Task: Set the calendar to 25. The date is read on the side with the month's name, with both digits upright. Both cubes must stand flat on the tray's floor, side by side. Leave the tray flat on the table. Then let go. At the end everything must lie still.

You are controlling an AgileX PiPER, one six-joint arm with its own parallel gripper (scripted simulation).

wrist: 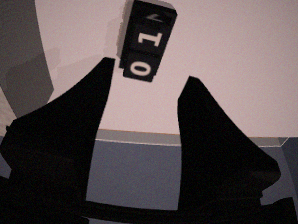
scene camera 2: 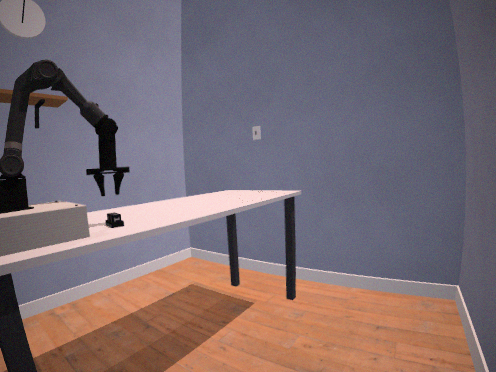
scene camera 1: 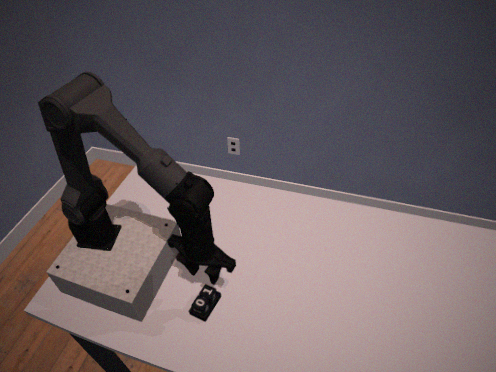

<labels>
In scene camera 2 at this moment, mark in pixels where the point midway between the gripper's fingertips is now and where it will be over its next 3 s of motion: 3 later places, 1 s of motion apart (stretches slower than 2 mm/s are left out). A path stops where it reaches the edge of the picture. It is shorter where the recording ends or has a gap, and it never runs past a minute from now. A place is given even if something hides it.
My gripper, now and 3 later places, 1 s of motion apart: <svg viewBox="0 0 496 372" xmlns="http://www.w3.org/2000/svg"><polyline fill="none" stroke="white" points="110,195 111,203 111,210 112,218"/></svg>
</labels>
